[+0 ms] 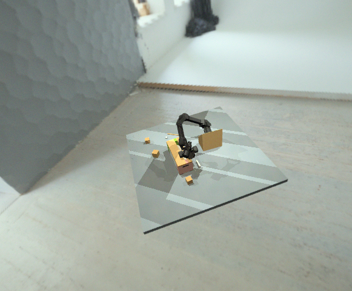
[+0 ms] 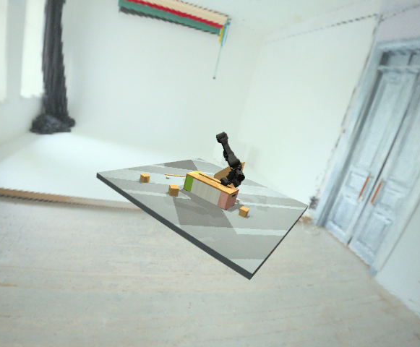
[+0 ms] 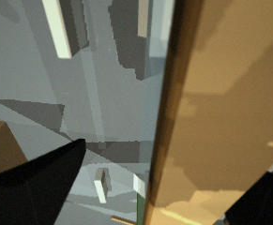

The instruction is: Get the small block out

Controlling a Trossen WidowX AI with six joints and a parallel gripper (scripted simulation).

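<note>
Now: the small blue block 6 cm ahead of my gripper tip and 3 cm to the right of it. Round my gripper tip: thin wooden stick: 46 cm to the right, 8 cm below, 8 cm ahead; then long wooden box: 6 cm to the right, 5 cm ahead, 2 cm below.
</note>
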